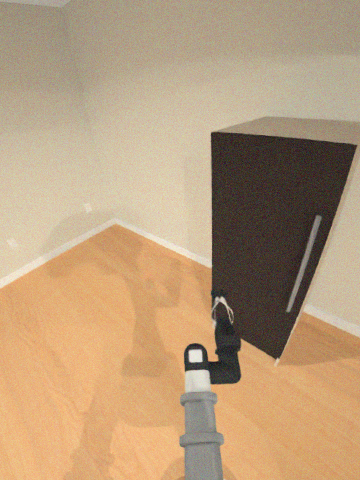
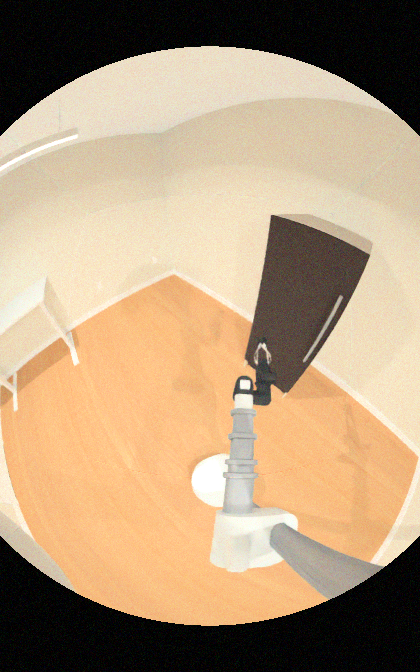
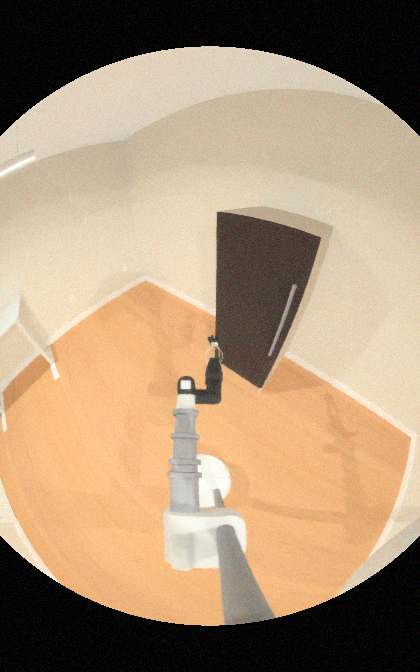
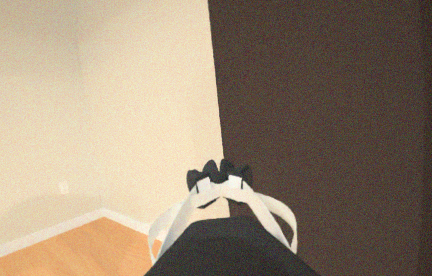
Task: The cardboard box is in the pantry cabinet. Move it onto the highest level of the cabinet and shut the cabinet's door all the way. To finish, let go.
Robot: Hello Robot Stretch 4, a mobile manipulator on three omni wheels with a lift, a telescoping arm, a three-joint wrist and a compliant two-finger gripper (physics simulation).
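Places are measured from the robot's base along level axes (x ahead, y left, z up), in millimetres.
Where they show: gripper, fingertip midpoint: (image 1: pixel 217 289) (image 4: pixel 218 174).
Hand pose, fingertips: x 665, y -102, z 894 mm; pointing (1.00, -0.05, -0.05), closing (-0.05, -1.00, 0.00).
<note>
After its pixels a point has its place.
The pantry cabinet shows its pale top (image 1: pixel 310 129) @(x 1011, y -523, z 1373 mm) (image 2: pixel 332 231) (image 3: pixel 280 216). Its dark brown door (image 1: pixel 265 215) @(x 893, y -334, z 1062 mm) (image 2: pixel 305 280) (image 3: pixel 260 280) (image 4: pixel 325 110) @(x 899, y -327, z 929 mm) looks flush with the front, with no gap or shelf showing. The grey bar handle (image 1: pixel 304 264) @(x 721, y -453, z 929 mm) (image 2: pixel 324 328) (image 3: pixel 283 320) runs along the door's right side. The cardboard box does not show; the door hides the inside. My gripper (image 1: pixel 218 296) @(x 665, y -102, z 893 mm) (image 2: pixel 262 342) (image 3: pixel 213 341) (image 4: pixel 218 174) @(x 665, y -102, z 893 mm) is shut with its fingertips together and no object between them. It is at the door's lower left edge, left of the handle and apart from it.
Walls meet in a corner left of the cabinet, with white baseboard (image 1: pixel 160 245) @(x 2248, y 329, z -20 mm) along the wood floor. A white table (image 2: pixel 27 302) (image 3: pixel 10 314) stands at the far left. My extended arm (image 1: pixel 201 420) @(x 222, y -3, z 1016 mm) reaches toward the cabinet, above the round white base (image 2: pixel 209 480) (image 3: pixel 215 475).
</note>
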